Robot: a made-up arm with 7 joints.
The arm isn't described. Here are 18 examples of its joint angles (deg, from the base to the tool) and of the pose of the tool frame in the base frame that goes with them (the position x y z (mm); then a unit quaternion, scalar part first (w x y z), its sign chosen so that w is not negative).
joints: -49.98 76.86 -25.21 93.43 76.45 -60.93 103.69
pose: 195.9 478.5 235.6 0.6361 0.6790 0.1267 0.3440
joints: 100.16 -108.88 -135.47 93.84 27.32 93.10 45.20
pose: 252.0 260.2 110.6 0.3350 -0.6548 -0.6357 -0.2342
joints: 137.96 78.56 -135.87 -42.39 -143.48 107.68 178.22
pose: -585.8 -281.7 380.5 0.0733 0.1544 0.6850 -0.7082
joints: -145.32 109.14 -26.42 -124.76 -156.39 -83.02 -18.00
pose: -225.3 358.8 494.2 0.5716 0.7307 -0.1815 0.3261
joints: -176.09 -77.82 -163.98 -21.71 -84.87 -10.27 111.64
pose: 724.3 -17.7 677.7 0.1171 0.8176 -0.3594 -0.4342
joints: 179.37 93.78 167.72 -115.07 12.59 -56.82 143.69
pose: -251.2 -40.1 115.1 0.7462 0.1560 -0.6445 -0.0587
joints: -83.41 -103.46 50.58 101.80 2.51 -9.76 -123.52
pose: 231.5 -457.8 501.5 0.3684 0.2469 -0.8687 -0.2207
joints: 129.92 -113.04 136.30 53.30 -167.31 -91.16 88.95
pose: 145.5 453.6 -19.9 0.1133 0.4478 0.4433 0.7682
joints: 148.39 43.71 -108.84 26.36 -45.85 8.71 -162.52
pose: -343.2 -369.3 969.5 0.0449 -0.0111 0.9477 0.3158
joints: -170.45 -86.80 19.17 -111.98 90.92 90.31 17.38
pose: 353.8 -59.6 141.1 0.6279 0.3817 -0.4419 0.5146
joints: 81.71 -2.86 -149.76 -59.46 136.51 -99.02 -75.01
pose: -130.6 -152.3 1024.0 0.3560 0.8411 -0.2039 0.3524
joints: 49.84 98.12 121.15 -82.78 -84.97 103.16 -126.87
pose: 434.1 -233.3 141.5 0.6548 0.0554 0.3777 0.6523
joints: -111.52 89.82 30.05 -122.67 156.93 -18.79 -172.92
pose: -225.9 213.3 648.4 0.1123 0.4003 0.8496 0.3244
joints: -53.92 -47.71 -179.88 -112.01 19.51 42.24 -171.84
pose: -38.1 -40.9 871.3 0.2129 0.9309 0.2823 -0.0921
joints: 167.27 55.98 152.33 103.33 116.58 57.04 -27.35
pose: -183.2 71.7 865.1 0.0181 0.7093 -0.6591 -0.2492
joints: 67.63 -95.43 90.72 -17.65 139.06 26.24 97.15
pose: -190.0 742.7 291.7 0.7557 0.4345 -0.3675 0.3241
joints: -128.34 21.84 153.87 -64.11 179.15 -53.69 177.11
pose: -365.0 288.3 893.0 0.1506 0.9451 -0.1787 0.2282
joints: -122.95 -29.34 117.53 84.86 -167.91 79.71 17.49
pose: 430.8 -167.4 795.8 0.1834 -0.0944 -0.9747 -0.0858
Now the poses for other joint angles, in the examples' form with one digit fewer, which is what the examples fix.
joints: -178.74 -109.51 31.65 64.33 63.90 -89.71 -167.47
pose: 641 87 408 0.026 0.329 -0.687 -0.647
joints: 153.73 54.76 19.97 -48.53 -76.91 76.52 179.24
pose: -340 -285 917 0.511 -0.477 -0.494 -0.518
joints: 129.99 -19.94 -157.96 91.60 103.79 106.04 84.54
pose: 344 182 746 0.457 -0.553 -0.638 -0.279
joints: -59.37 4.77 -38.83 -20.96 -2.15 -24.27 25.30
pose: 77 -96 1153 0.324 -0.747 -0.562 -0.146
